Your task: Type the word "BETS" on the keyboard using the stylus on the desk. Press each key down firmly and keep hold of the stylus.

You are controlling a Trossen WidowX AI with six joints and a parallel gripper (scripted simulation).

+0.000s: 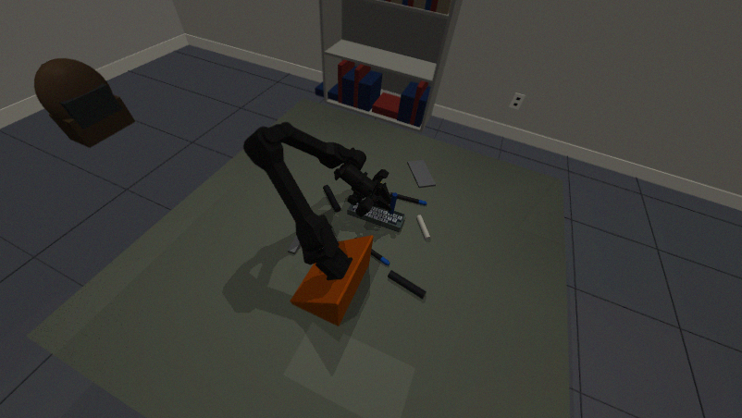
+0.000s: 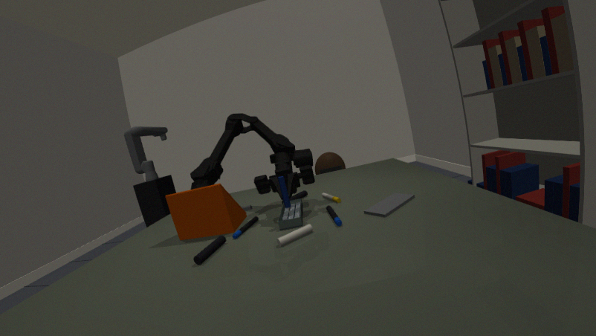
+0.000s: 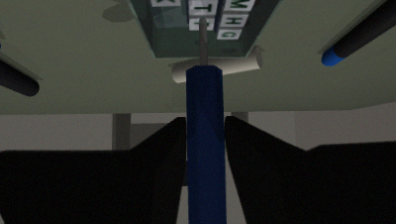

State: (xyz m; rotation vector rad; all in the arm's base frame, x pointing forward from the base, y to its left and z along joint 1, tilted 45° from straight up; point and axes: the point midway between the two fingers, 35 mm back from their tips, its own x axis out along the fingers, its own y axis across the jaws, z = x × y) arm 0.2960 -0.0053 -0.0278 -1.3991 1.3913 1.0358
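Now: the white cylinder 2 cm ahead of my gripper tip, 12 cm to the right of it and 7 cm below it. Also, from my gripper tip: blue stylus (1 cm below); yellow-tipped marker (14 cm ahead, 13 cm to the left, 7 cm below); grey slab (29 cm ahead, 4 cm to the right, 7 cm below).
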